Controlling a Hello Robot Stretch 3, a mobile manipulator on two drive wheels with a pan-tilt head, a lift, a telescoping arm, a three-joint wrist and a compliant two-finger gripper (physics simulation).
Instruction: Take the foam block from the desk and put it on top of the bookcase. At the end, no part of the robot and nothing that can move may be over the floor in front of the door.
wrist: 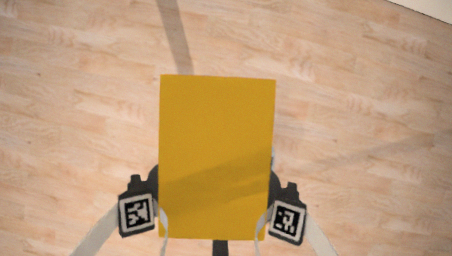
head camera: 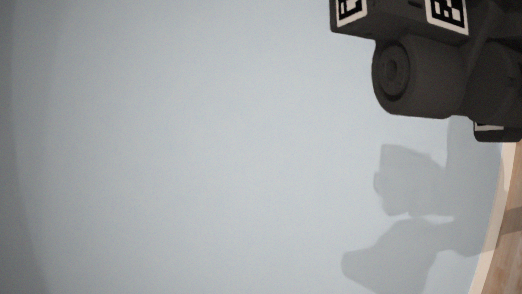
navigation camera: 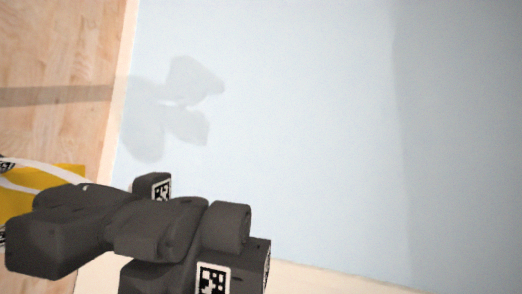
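Places are measured from the robot's base along level axes (x right, y ahead, z up), in metres.
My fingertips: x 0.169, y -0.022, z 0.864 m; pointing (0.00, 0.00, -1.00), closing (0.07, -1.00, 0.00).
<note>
Behind a point stands the place of what it marks.
The yellow foam block (wrist: 215, 130) (navigation camera: 11, 204) {y -0.027, x 0.178, z 0.918 m} is between the two fingers of my gripper (wrist: 214, 184) {y -0.022, x 0.169, z 0.864 m}, with a fingertip against each long side. The gripper is shut on it and holds it above the wooden floor. In the navigation view the block shows partly at the left edge, beside my dark wrist. In the head view the dark wrist parts show at the upper right; the block does not show there. The desk and the bookcase do not show in these views.
A pale blue wall (head camera: 200, 150) {y 0.078, x 0.921, z 1.215 m} (navigation camera: 300, 125) {y 0.191, x 0.933, z 1.265 m} meets the wooden floor (navigation camera: 55, 50) {y 0.502, x 0.670, z 0.000 m} (wrist: 90, 125) at a cream skirting board (head camera: 492, 225) {y 0.381, x 0.937, z 0.071 m} (navigation camera: 121, 50) {y 0.684, x 0.966, z 0.016 m}. A cream edge, possibly door trim (navigation camera: 320, 272) {y -0.482, x 0.836, z 1.383 m}, runs along the navigation view's bottom. A cream surface (wrist: 435, 7) shows at the wrist view's top right corner.
</note>
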